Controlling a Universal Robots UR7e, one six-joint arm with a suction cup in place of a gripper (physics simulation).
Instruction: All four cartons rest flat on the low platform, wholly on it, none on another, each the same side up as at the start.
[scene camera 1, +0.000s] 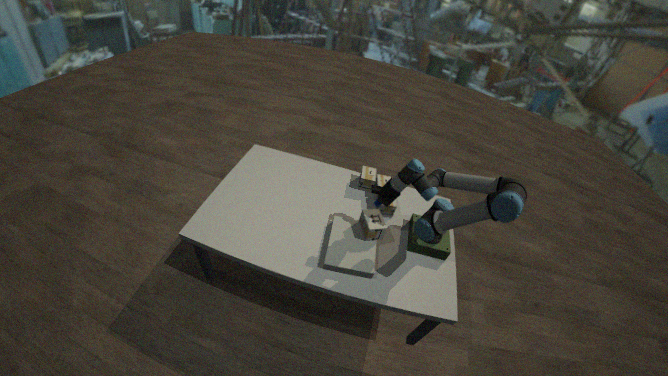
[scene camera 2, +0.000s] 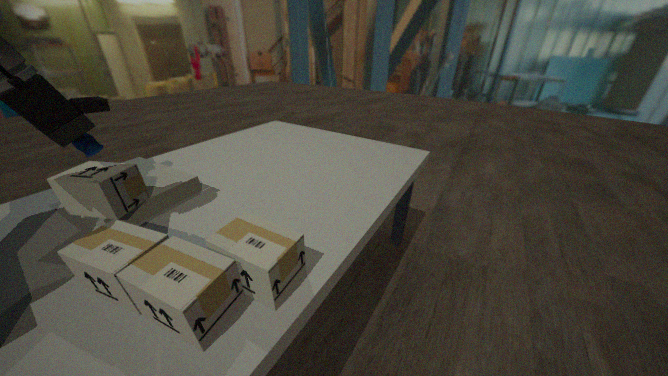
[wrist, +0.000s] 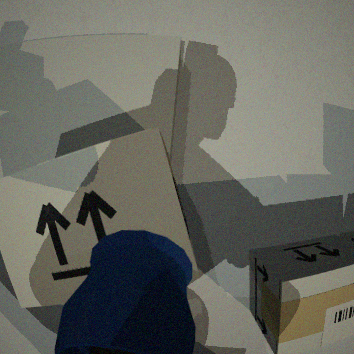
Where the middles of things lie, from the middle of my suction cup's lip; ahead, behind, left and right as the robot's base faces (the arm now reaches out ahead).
The low grey platform (scene camera 1: 348, 252) lies 180 mm below my suction cup, 170 mm to the left of it and 60 mm ahead of it.
